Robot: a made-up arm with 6 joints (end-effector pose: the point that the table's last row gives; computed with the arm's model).
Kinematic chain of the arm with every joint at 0, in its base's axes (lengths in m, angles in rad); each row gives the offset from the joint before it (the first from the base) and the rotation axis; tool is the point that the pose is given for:
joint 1: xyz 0 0 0.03 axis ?
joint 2: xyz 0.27 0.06 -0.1 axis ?
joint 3: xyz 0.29 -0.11 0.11 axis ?
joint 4: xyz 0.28 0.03 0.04 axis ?
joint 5: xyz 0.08 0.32 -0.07 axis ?
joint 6: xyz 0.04 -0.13 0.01 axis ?
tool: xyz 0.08 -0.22 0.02
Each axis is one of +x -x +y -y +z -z.
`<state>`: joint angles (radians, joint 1 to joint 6).
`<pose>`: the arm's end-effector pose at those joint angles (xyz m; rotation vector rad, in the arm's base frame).
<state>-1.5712 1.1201 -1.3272 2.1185 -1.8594 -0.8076</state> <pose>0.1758 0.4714 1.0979 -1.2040 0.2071 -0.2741</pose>
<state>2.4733 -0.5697 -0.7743 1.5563 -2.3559 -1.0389</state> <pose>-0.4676 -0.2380 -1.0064 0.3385 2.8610 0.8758</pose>
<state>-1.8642 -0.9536 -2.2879 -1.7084 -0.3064 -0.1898</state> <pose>-0.1983 0.0519 0.1608 0.4376 2.1723 0.3450</pose>
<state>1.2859 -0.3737 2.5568 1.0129 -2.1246 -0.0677</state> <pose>0.4334 -0.6461 -0.0808 1.3694 -1.8859 1.4540</pose>
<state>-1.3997 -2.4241 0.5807 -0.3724 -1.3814 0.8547</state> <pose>0.5027 -0.1543 1.1322 0.6119 -1.6384 0.5105</pose>
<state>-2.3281 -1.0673 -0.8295 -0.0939 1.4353 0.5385</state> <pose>-0.5584 0.4748 0.4998 0.6600 -0.9382 2.7095</pose>
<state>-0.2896 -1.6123 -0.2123 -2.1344 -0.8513 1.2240</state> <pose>0.8763 0.1741 0.3300 -1.4350 -1.4130 0.5333</pose>
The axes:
joint 1: +y
joint 2: -x
joint 3: -z
joint 4: +x
joint 5: +x
joint 6: -y

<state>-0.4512 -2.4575 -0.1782 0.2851 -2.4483 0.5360</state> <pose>0.8431 -0.6507 0.3617 0.3035 -1.1106 -0.1399</pose>
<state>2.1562 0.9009 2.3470 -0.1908 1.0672 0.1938</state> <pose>-0.0249 -0.4222 -0.2883 -1.1503 -0.1633 -0.4697</pose>
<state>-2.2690 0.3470 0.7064 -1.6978 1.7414 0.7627</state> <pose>-0.4415 -0.6563 0.4645 -0.4000 2.8915 1.0714</pose>
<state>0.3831 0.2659 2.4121 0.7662 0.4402 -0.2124</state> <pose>0.3097 -0.4807 -0.0450 0.2480 -1.2311 -1.7104</pose>
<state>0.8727 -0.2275 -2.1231 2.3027 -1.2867 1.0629</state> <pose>0.5722 0.4613 -0.3683 2.0619 0.7403 0.5580</pose>
